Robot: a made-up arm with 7 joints. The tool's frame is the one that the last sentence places.
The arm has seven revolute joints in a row. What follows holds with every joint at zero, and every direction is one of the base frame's. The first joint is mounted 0.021 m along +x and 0.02 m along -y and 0.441 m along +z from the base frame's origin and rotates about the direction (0.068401, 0.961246, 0.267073). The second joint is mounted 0.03 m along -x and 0.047 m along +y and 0.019 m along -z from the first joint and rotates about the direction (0.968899, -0.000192, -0.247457). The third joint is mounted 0.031 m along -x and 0.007 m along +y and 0.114 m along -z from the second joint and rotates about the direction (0.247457, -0.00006, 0.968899). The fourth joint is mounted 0.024 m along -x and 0.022 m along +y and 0.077 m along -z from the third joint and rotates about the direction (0.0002, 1, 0.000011). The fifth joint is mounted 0.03 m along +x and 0.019 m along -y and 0.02 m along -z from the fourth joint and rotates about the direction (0.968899, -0.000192, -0.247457). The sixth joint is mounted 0.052 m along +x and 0.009 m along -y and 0.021 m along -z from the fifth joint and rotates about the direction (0.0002, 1, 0.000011). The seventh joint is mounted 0.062 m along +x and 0.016 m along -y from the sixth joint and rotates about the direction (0.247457, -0.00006, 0.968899). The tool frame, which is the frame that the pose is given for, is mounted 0.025 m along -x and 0.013 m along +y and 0.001 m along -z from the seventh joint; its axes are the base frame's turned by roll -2.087, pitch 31.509 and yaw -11.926 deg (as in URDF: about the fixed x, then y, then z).
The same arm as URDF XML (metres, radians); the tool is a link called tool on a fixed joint. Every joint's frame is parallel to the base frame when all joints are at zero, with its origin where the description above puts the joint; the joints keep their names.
<robot name="arm">
<link name="base"/>
<link name="link1"/>
<link name="link2"/>
<link name="link3"/>
<link name="link4"/>
<link name="link5"/>
<link name="link6"/>
<link name="link7"/>
<link name="tool"/>
<joint name="joint 1" type="continuous"><parent link="base"/><child link="link1"/><origin xyz="0.021 -0.02 0.441"/><axis xyz="0.068403 0.961235 0.26711"/></joint>
<joint name="joint 2" type="continuous"><parent link="link1"/><child link="link2"/><origin xyz="-0.03 0.047 -0.019"/><axis xyz="0.968889 -0.0002 -0.247497"/></joint>
<joint name="joint 3" type="continuous"><parent link="link2"/><child link="link3"/><origin xyz="-0.031 0.007 -0.114"/><axis xyz="0.247497 -0.0001 0.968889"/></joint>
<joint name="joint 4" type="continuous"><parent link="link3"/><child link="link4"/><origin xyz="-0.024 0.022 -0.077"/><axis xyz="0.0002 1 0"/></joint>
<joint name="joint 5" type="continuous"><parent link="link4"/><child link="link5"/><origin xyz="0.03 -0.019 -0.02"/><axis xyz="0.968889 -0.0002 -0.247497"/></joint>
<joint name="joint 6" type="continuous"><parent link="link5"/><child link="link6"/><origin xyz="0.052 -0.009 -0.021"/><axis xyz="0.0002 1 0"/></joint>
<joint name="joint 7" type="continuous"><parent link="link6"/><child link="link7"/><origin xyz="0.062 -0.016 0"/><axis xyz="0.247497 -0.0001 0.968889"/></joint>
<joint name="tool_joint" type="fixed"><parent link="link7"/><child link="tool"/><origin xyz="-0.025 0.013 -0.001" rpy="-0.0364 0.5499 -0.2081"/></joint>
</robot>

